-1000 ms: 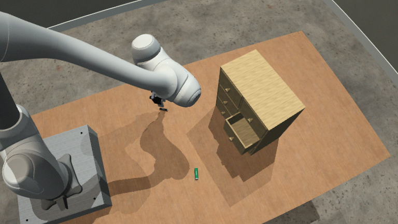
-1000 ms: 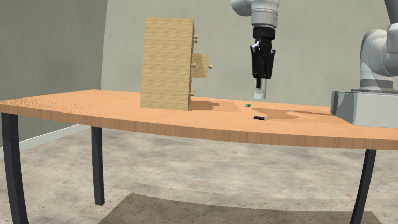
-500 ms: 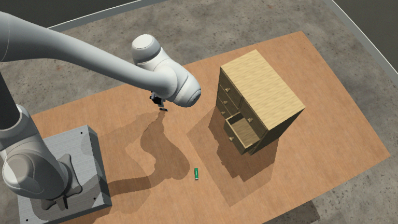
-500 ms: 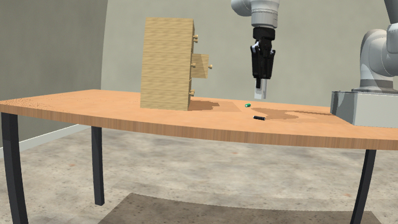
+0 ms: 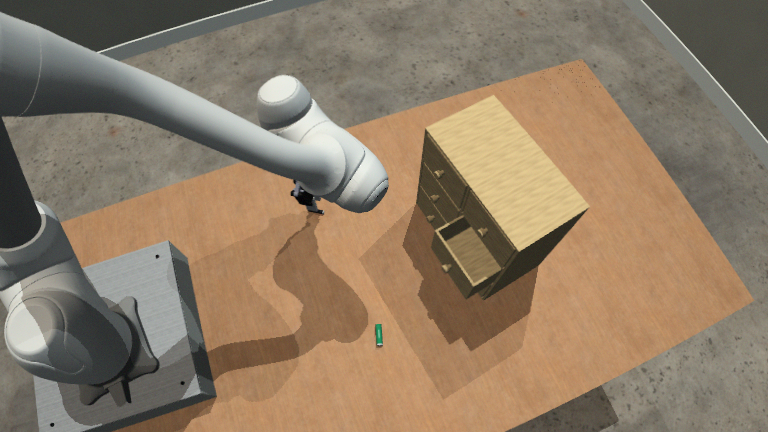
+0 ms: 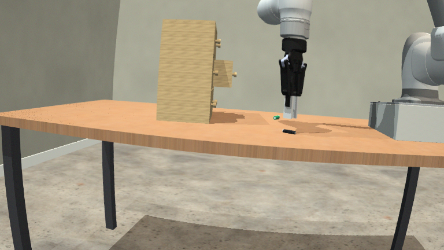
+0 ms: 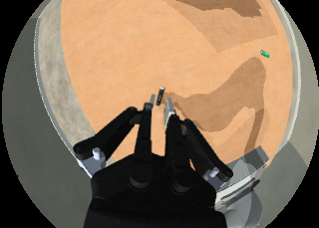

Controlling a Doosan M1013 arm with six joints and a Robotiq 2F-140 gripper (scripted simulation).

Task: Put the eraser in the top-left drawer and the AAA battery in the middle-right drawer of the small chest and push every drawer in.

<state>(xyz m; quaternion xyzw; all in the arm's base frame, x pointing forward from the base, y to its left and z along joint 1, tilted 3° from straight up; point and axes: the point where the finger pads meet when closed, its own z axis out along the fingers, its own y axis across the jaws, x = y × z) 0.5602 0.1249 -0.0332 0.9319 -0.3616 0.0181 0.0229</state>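
Now: hand 70 mm above the black cylinder. The rest, counted from my hand: eraser: 330 mm ahead, 220 mm to the right, 160 mm above; green AAA battery: 360 mm to the right, 70 mm below, 20 mm behind.
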